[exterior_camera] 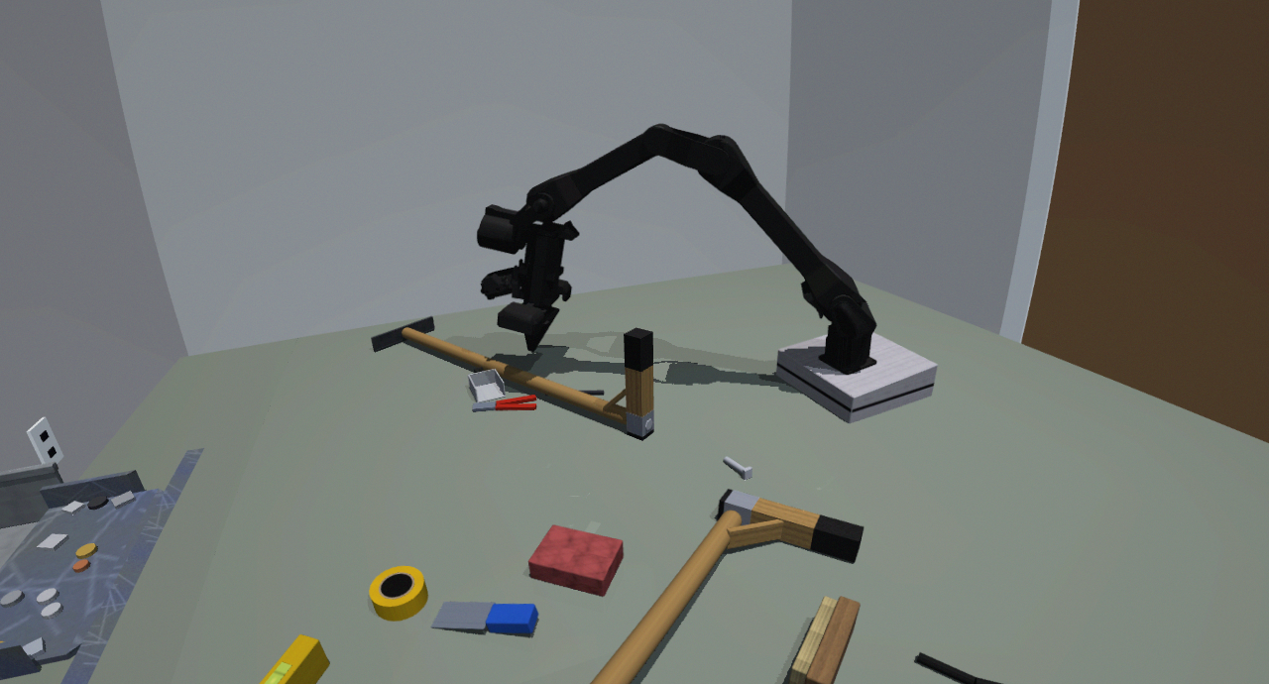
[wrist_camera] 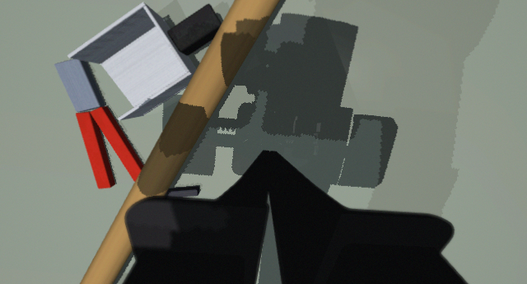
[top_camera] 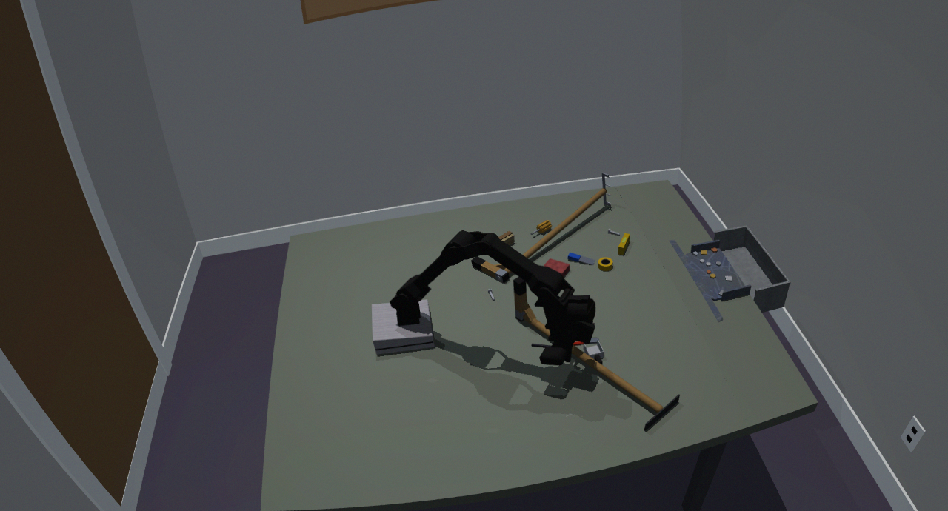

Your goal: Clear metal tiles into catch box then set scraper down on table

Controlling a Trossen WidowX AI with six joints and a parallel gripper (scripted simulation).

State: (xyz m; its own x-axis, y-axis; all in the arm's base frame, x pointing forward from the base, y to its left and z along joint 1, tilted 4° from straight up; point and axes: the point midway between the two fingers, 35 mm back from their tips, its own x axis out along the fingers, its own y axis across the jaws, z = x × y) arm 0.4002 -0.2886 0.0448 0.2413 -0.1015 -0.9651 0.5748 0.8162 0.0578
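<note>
Right now my gripper tip is 60 mm short of the long scraper, 10 mm to the right of it and 30 mm below it. Also, from my gripper tip: hex key: 20 mm behind, 100 mm to the left, 30 mm below; metal bracket: 90 mm ahead, 20 mm to the left, 30 mm below; red block: 80 mm ahead, 450 mm to the left, 30 mm below.
</note>
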